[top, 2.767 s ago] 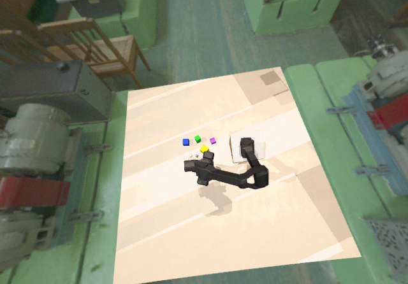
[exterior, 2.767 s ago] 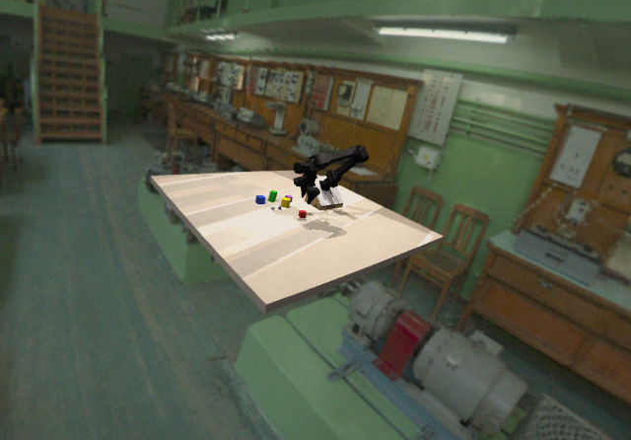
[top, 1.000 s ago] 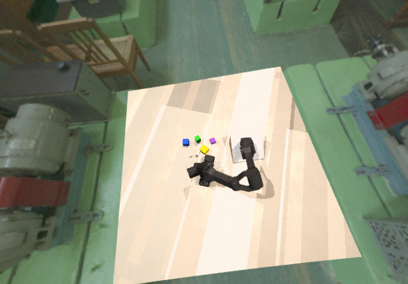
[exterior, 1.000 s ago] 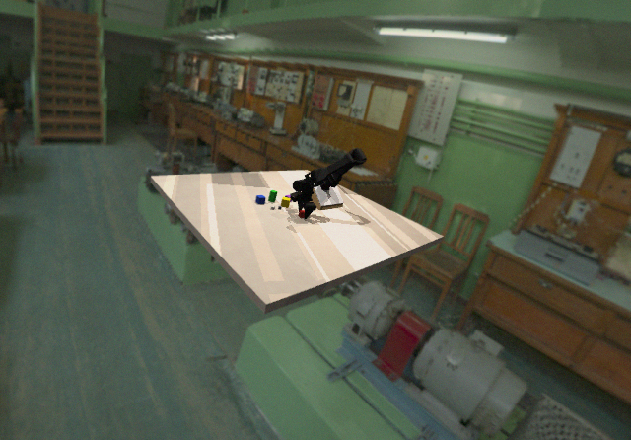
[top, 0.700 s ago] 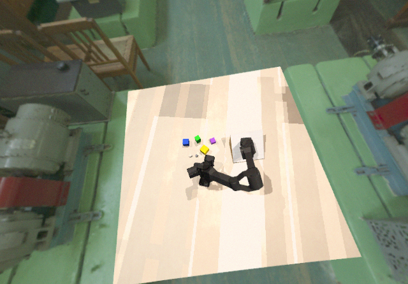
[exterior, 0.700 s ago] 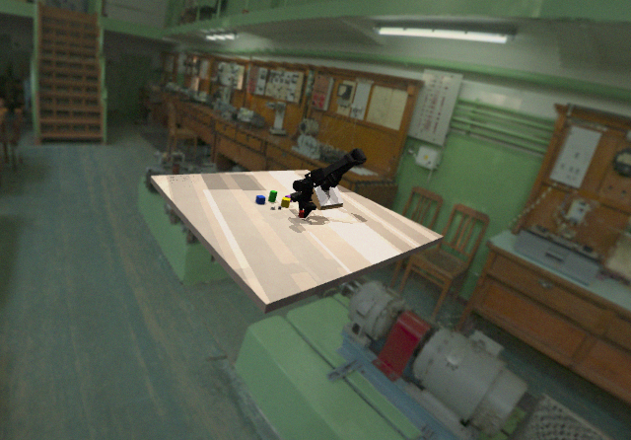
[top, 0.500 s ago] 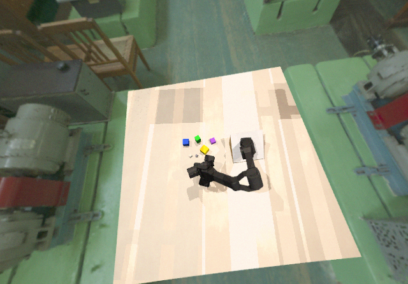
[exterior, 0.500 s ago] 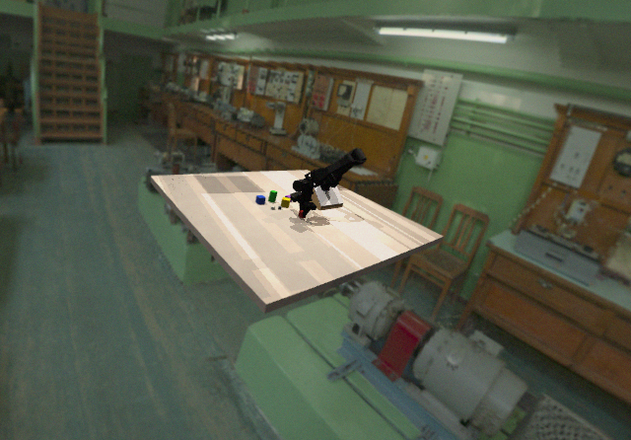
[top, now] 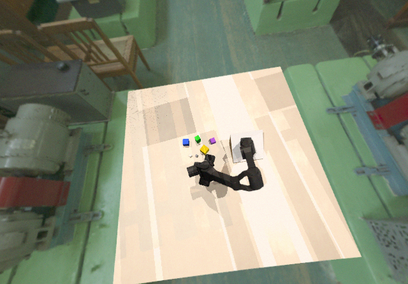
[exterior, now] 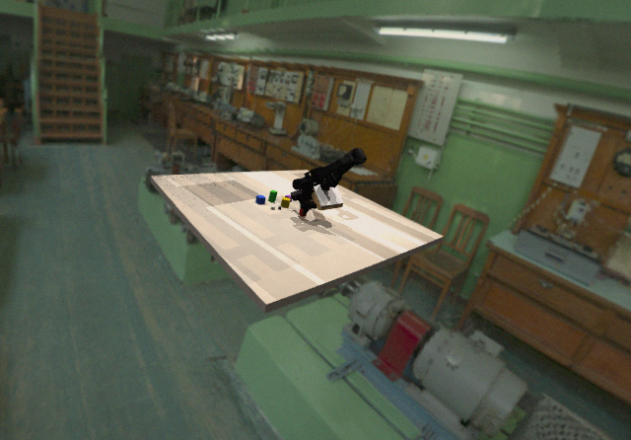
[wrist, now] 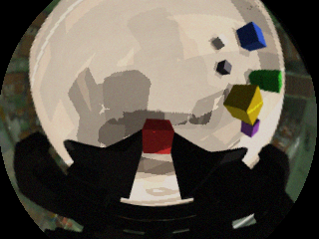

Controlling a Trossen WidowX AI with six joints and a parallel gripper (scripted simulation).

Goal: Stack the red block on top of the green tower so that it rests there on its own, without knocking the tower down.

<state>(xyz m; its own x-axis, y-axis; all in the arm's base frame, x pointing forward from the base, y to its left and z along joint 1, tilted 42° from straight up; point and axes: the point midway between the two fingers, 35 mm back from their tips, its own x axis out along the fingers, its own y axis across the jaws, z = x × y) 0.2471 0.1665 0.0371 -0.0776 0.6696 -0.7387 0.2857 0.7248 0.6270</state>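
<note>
Now: the yellow block 15 cm to the right of my gripper tip, 2 cm ahead of it and 1 cm above it. Round my gripper tip: blue block (22 cm to the right, 14 cm ahead); purple block (21 cm to the right, 5 cm behind); red block (1 cm above).
</note>
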